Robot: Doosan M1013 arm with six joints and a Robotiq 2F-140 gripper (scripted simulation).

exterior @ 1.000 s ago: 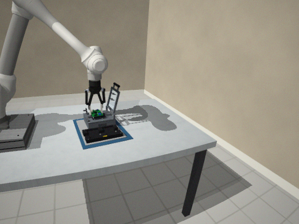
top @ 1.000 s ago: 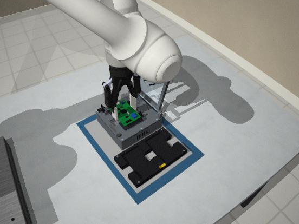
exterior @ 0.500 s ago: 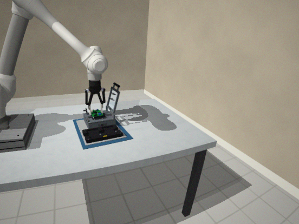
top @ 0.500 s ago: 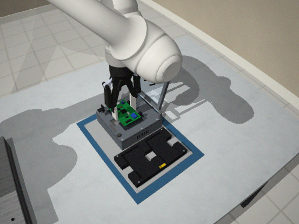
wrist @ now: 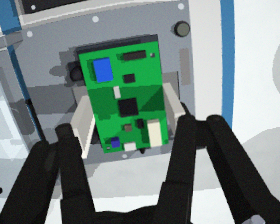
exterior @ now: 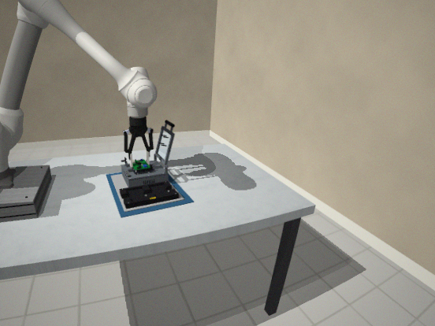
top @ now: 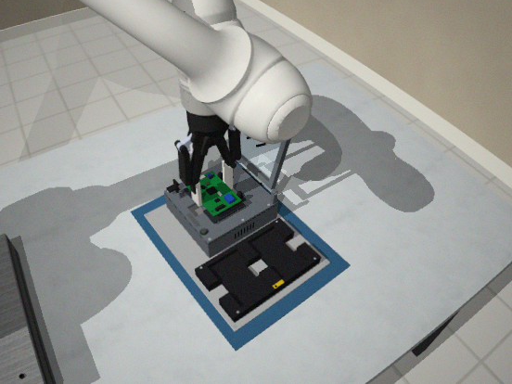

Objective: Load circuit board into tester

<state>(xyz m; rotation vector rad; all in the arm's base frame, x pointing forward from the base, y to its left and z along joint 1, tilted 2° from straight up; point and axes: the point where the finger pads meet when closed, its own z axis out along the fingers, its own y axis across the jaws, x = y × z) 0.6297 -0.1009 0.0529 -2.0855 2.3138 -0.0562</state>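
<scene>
Right now the green circuit board is 20 mm below my hand. From my hand the other things lie so: latch hook (50 mm behind, 60 mm to the left, 20 mm below); tester lid (120 mm ahead, 10 mm to the right, 80 mm above).
</scene>
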